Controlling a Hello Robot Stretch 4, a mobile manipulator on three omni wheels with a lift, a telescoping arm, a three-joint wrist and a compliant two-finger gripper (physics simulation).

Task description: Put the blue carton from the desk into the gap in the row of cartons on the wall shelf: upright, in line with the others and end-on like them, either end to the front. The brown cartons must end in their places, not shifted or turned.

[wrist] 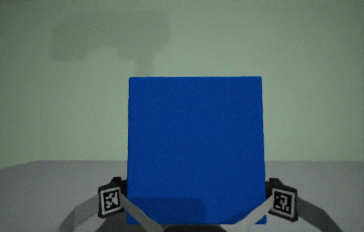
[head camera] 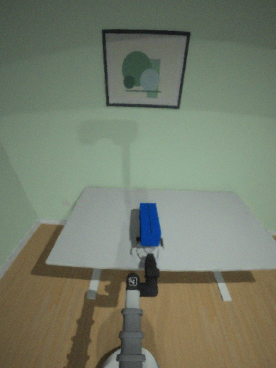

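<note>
The blue carton is upright on the desk, its long side running away from me. In the wrist view its near end face fills the middle. My gripper is shut on the near part of the carton, with one fingertip against each side, low down. The inner faces of the fingertips are hidden by the carton's edges. A gap between the carton's underside and the desk cannot be made out. The wall shelf and the brown cartons do not show in these views.
The white desk stands before a green wall, its front edge close to the wrist. A framed picture hangs above it. Desk legs stand on the wooden floor under the front edge.
</note>
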